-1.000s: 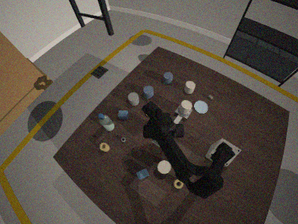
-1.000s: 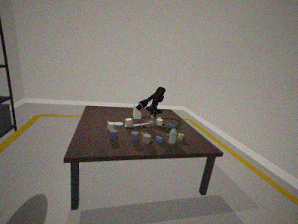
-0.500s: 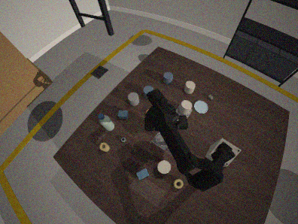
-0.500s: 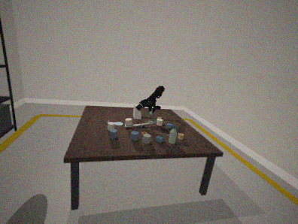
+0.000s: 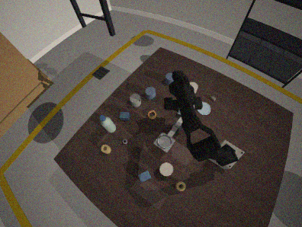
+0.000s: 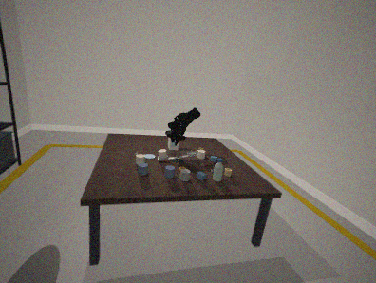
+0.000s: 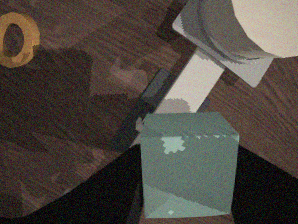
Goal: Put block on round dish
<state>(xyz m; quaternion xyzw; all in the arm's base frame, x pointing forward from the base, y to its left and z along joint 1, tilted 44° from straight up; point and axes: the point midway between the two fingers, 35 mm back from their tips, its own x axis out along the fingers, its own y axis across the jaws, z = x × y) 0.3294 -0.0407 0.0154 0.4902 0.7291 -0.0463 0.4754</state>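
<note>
Right now the round light-blue dish is 200 mm to the right of my gripper tip, 150 mm below it and 80 mm behind it. Also, from my gripper tip: cream cup: 300 mm to the left, 130 mm behind, 110 mm below.
</note>
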